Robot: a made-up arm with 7 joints.
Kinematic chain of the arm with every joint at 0, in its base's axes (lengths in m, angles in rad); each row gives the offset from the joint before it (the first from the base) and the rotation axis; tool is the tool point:
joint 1: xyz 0 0 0.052 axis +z
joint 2: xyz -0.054 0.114 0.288 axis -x
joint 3: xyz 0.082 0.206 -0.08 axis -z
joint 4: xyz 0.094 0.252 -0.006 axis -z
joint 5: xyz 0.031 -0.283 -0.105 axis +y
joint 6: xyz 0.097 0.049 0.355 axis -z
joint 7: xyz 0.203 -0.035 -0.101 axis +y
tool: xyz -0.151 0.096 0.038
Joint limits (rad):
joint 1: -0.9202..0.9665
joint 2: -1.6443..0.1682
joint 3: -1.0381..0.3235
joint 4: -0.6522..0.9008
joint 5: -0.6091..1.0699
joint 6: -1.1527..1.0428
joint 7: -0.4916..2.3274
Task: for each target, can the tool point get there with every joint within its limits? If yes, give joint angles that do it. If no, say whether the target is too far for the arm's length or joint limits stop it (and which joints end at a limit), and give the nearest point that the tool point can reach.
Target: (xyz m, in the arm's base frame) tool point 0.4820 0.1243 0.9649
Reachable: yes | joints -0.0477 -1.2901 -0.3611 -0.4299 0.2264 0.2625 1.2377
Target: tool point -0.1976 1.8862 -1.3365
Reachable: no: too far | nearest point -0.1057 1.0091 -0.2273 | short by 1.417 m
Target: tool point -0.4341 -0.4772 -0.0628
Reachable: no: joint limits stop it (at a limit: joint 1, joint 2, joint 3, joint 5, joint 7) | nearest point -0.0689 -0.2374 0.0538 | short by 0.452 m
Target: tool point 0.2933 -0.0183 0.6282
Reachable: yes | joints -0.2763 -0.8849 -0.8913 0.6379 -0.0148 0.7567 1.4138
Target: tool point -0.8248 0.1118 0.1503
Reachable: no: joint limits stop it (at a limit: joint 1, joint 2, joint 3, joint 4, joint 6, joint 7) | nearest point -0.8801 0.2653 0.1820 | short by 0.166 m
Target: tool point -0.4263 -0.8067 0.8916
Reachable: no: joint limits stop it (at a limit: joint 1, joint 2, joint 4, joint 5) | nearest point -0.0318 -0.3989 0.8332 | short by 0.570 m
